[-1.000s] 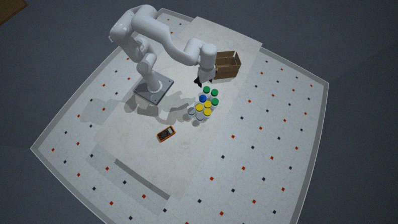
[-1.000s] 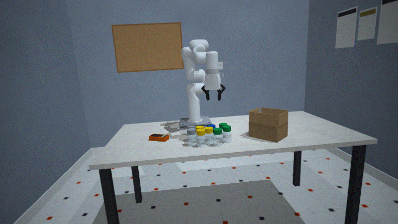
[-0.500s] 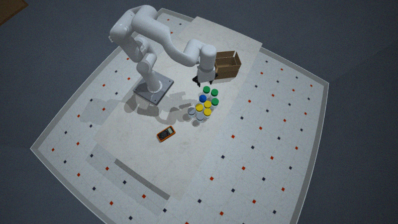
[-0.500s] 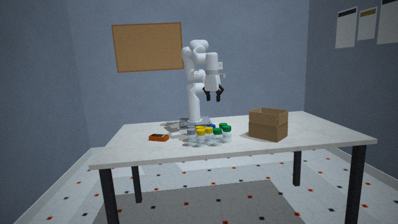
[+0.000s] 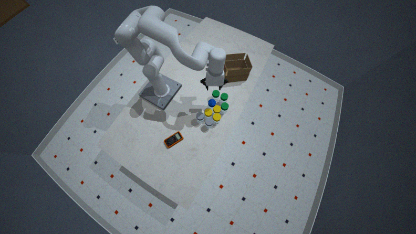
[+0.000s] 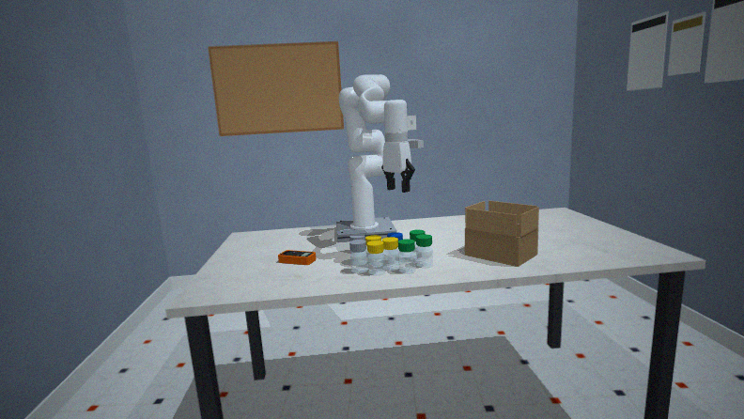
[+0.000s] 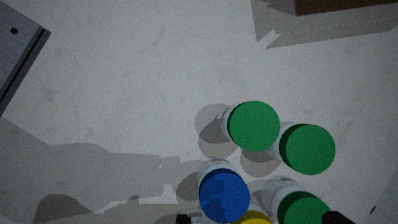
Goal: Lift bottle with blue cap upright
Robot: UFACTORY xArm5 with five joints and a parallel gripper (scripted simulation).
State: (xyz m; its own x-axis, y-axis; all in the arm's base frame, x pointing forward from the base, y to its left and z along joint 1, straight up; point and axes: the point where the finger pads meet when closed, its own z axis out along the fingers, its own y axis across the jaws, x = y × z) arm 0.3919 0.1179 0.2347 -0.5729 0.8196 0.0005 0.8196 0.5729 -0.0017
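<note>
My gripper is now 220 mm above the blue-capped bottle, 20 mm to the left of it and 10 mm short of it. Also, from my hand: orange multimeter (380 mm to the right, 250 mm below, 80 mm behind).
</note>
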